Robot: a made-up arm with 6 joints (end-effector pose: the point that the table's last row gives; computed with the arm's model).
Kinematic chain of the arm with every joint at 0, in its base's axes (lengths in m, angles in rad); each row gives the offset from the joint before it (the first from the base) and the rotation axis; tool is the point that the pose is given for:
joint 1: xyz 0 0 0.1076 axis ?
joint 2: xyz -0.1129 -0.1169 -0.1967 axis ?
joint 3: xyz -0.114 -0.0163 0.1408 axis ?
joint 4: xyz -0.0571 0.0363 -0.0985 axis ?
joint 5: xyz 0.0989 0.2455 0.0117 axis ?
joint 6: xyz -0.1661 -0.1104 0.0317 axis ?
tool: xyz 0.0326 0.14 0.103
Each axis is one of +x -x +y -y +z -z.
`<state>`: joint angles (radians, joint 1 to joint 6).
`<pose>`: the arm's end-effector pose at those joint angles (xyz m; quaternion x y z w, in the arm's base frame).
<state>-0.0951 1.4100 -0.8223 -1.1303 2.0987 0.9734</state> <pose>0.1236 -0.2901 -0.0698 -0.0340 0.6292 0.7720 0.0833</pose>
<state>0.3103 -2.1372 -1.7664 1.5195 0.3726 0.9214</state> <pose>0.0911 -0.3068 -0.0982 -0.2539 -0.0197 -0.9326 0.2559</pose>
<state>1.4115 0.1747 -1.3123 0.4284 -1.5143 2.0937</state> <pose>-0.1287 0.0757 0.1602 -0.0470 0.1468 0.1281 0.9797</pose>
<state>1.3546 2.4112 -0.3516 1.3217 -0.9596 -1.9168</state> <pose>0.0507 0.1581 0.1149 -0.4348 -0.6269 -0.6089 0.2173</pose>
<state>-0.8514 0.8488 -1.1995 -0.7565 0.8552 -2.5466</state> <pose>0.3017 -0.2832 -0.0313 0.5378 0.4103 -0.2743 0.6834</pose>
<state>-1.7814 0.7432 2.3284 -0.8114 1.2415 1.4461</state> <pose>-0.2167 0.0495 -0.2309 0.0171 -0.3297 0.9123 0.2424</pose>
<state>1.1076 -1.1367 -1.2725 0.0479 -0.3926 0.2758</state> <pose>-0.4104 0.0178 -0.0972 0.4674 -0.7058 0.2616 0.4636</pose>
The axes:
joint 1: +x
joint 2: -z
joint 3: +y
joint 4: +x
joint 5: -z
joint 6: +y

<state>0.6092 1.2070 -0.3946 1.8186 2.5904 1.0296</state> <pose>-0.2365 -0.1397 0.1387 -0.7782 -0.3730 0.1013 0.4949</pose>
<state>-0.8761 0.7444 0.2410 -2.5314 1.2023 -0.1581</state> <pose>-0.4127 -0.4688 -0.1034 0.9579 0.2268 0.0130 0.1754</pose>
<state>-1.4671 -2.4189 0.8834 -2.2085 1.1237 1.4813</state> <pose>0.2616 -0.3421 0.3203 -0.7119 -0.1485 0.6550 0.2053</pose>
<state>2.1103 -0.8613 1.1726 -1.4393 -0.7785 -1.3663</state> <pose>-0.4260 0.1219 -0.1545 0.3279 -0.6874 0.6233 0.1774</pose>
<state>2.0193 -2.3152 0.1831 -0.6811 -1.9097 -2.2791</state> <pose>-0.0996 0.2082 0.0469 -0.1378 0.2925 -0.7398 0.5901</pose>
